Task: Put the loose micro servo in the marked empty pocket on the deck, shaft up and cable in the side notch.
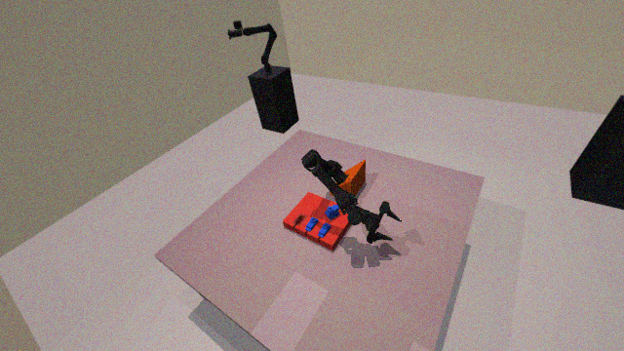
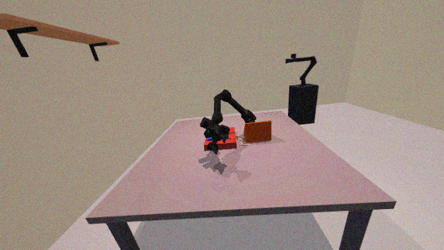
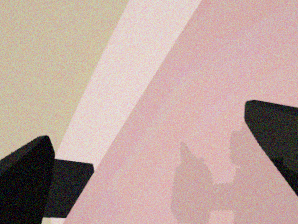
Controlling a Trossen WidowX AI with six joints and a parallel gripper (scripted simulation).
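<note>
Right now the red deck is 3 cm behind my gripper tip, 39 cm to the right of it and 12 cm below it.
</note>
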